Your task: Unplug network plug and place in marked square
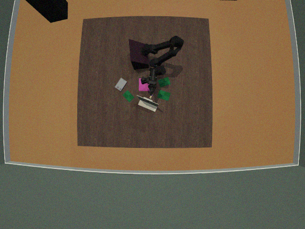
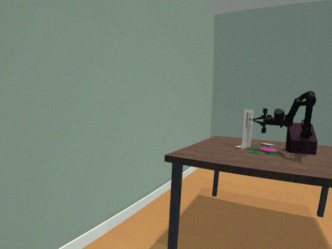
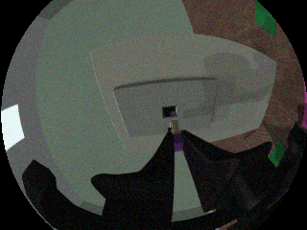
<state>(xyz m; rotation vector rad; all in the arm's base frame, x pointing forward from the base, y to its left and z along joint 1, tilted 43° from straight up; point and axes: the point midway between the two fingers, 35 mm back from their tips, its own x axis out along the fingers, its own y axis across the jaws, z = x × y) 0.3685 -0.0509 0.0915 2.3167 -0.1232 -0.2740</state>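
Right now my gripper tip is 90 mm above the white upright panel, 40 mm short of it and 30 mm to the left of it. From my gripper tip the other things lie so: grey flat block 260 mm to the right, 220 mm below, 170 mm behind; purple plug 10 mm ahead.
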